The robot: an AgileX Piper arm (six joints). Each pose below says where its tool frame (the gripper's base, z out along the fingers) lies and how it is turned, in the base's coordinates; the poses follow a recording.
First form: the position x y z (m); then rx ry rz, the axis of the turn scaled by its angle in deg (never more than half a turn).
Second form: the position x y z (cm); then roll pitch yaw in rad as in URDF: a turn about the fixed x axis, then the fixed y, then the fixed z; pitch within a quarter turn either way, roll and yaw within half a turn. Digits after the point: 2 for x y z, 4 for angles.
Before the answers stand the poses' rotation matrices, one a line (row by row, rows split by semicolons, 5 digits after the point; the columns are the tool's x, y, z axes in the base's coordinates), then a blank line. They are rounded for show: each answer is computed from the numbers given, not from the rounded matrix.
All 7 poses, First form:
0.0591 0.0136 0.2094 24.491 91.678 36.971
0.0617 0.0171 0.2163 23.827 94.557 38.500
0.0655 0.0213 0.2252 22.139 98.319 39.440
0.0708 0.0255 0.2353 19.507 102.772 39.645
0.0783 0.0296 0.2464 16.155 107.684 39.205
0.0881 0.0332 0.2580 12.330 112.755 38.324
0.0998 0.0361 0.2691 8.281 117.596 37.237
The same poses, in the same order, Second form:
-0.13549 -0.09440 0.98627; 0.61621 0.77147 0.15849; -0.77584 0.62922 -0.04636
-0.19121 -0.09751 0.97669; 0.61247 0.76572 0.19635; -0.76702 0.63574 -0.08669
-0.25779 -0.10219 0.96078; 0.59012 0.77072 0.24031; -0.76505 0.62892 -0.13838
-0.33073 -0.10903 0.93741; 0.54876 0.78589 0.28501; -0.76778 0.60867 -0.20009
-0.40621 -0.11889 0.90601; 0.49144 0.80748 0.32630; -0.77038 0.57780 -0.26958
-0.48000 -0.13289 0.86715; 0.42305 0.83087 0.36151; -0.76852 0.54037 -0.34259
-0.54683 -0.15179 0.82337; 0.34979 0.85206 0.38940; -0.76067 0.50094 -0.41284

5.91 1.36 20.94 1.6443 0.8880 1.7872
6.17 1.71 21.63 1.7063 0.8742 1.8734
6.55 2.13 22.52 1.7874 0.8711 1.9827
7.08 2.55 23.53 1.8884 0.8754 2.1132
7.83 2.96 24.64 2.0073 0.8794 2.2615
8.81 3.32 25.80 2.1358 0.8765 2.4192
9.98 3.61 26.91 2.2601 0.8643 2.5725

